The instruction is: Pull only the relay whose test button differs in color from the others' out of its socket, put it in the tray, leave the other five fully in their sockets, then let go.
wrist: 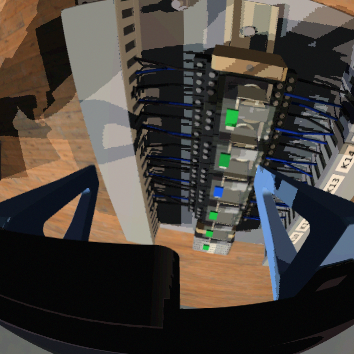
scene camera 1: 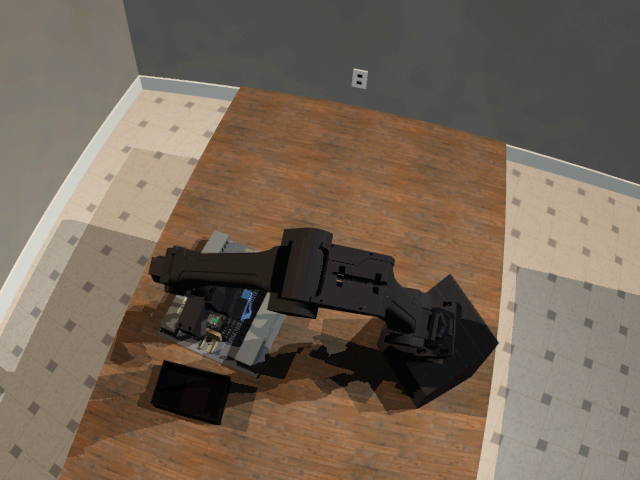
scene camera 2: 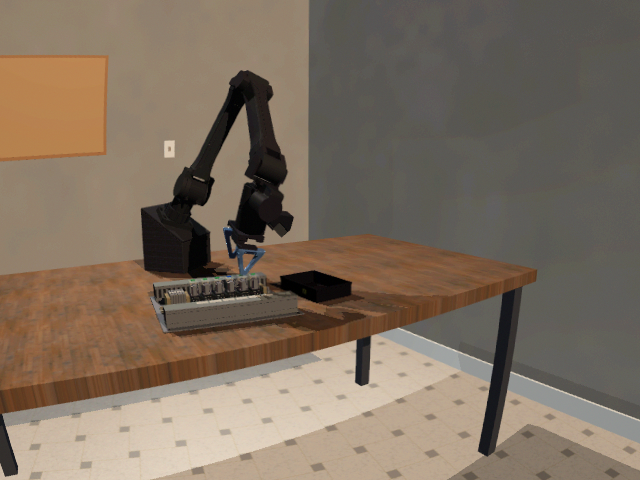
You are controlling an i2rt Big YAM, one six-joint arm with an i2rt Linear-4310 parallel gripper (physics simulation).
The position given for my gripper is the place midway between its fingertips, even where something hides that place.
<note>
I see my gripper point(scene camera 2: 237, 266) and a tan end block point(wrist: 227, 58).
My gripper is seen too in the wrist view point(wrist: 175, 173) and in scene camera 1 point(scene camera 1: 231, 310).
</note>
